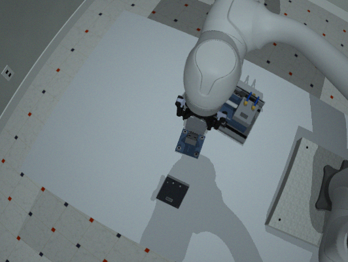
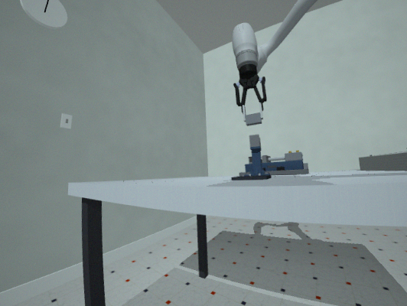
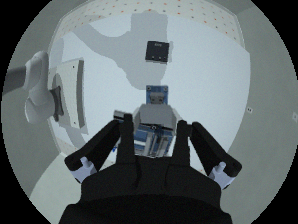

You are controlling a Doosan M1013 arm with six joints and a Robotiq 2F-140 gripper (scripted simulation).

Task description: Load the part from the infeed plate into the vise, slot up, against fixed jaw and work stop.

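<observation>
The part lies 30 mm below my hand and 10 mm to the right of it. The rest, counted from my hand: vise (220 mm below, 190 mm to the right, 60 mm behind); air cylinder (180 mm below, 170 mm to the right, 160 mm behind).
</observation>
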